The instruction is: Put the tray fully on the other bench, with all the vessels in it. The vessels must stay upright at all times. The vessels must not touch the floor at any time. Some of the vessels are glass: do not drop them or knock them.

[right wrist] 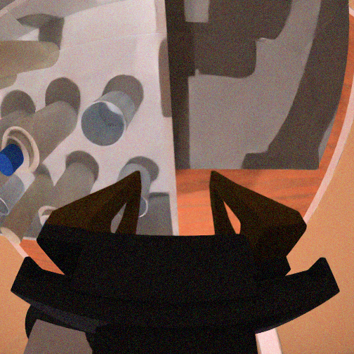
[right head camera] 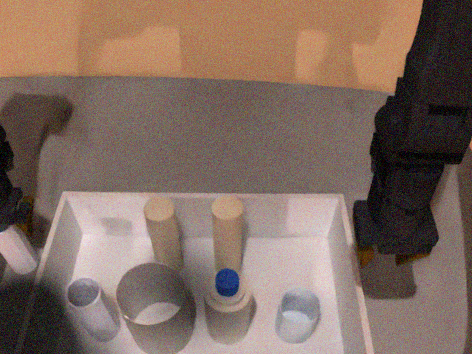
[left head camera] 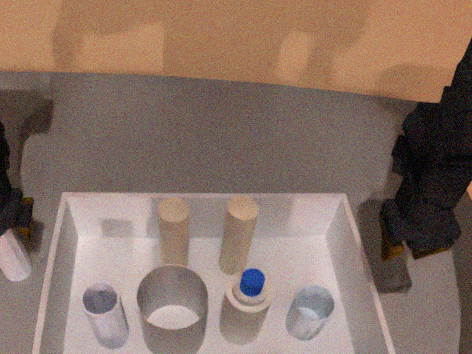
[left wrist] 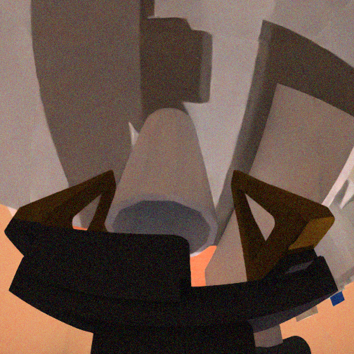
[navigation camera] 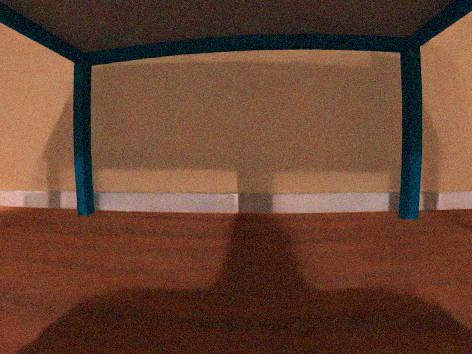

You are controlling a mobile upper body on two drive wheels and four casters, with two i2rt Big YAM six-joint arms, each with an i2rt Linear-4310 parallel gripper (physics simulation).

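Frame: origin at the left arm's base, x right, y up, z back, level; millimetres.
Where they show: left gripper, fingertip midpoint: (right head camera: 11,234) (left head camera: 6,239); right gripper, fingertip midpoint: (right head camera: 379,262) (left head camera: 398,257).
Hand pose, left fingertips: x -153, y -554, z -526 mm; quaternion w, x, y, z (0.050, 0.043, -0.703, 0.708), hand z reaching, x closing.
Each offset is from my left fingertips to the top centre of the thing. "pt": to the spot under its first point. Level surfaces: height alone.
A pale hollow vessel @(pt dx +16, dy -19, dz +27 mm) (left head camera: 14,257) (right head camera: 17,250) (left wrist: 162,160) stands upright on the bench, outside the tray. My left gripper (left head camera: 24,234) (right head camera: 24,229) (left wrist: 173,177) is open around it, a finger on either side. The white tray @(dx +377, dy +36, dz +122 mm) (left head camera: 205,194) (right head camera: 205,193) (left wrist: 305,135) holds two tan cylinders @(dx +312, dy +87, dz -14 mm) (left head camera: 173,235) @(dx +425, dy +87, dz -22 mm) (left head camera: 240,240), a wide grey beaker @(dx +313, dy +55, dz +125 mm) (left head camera: 172,340) (right head camera: 165,332), a blue-capped bottle @(dx +431, dy +87, dz +112 mm) (left head camera: 252,282) (right head camera: 227,282), a pale tube @(dx +203, dy +49, dz +132 mm) (left head camera: 107,320) (right head camera: 97,317) and a clear glass @(dx +550, dy -1, dz +111 mm) (left head camera: 311,310) (right head camera: 299,317) (right wrist: 105,122), all upright. My right gripper (left head camera: 403,253) (right head camera: 386,259) (right wrist: 175,178) is open and empty by the tray's right wall.
The grey bench top @(dy -94 mm) (left head camera: 215,135) (right head camera: 215,135) carries the tray. Tan wall (left head camera: 225,40) (right head camera: 225,40) rises behind the bench. In the navigation camera, a bench's blue-green legs (navigation camera: 84,140) (navigation camera: 411,135) stand on the wooden floor @(dy -856 mm) (navigation camera: 150,250). The tray's near edge is cut off in the head views.
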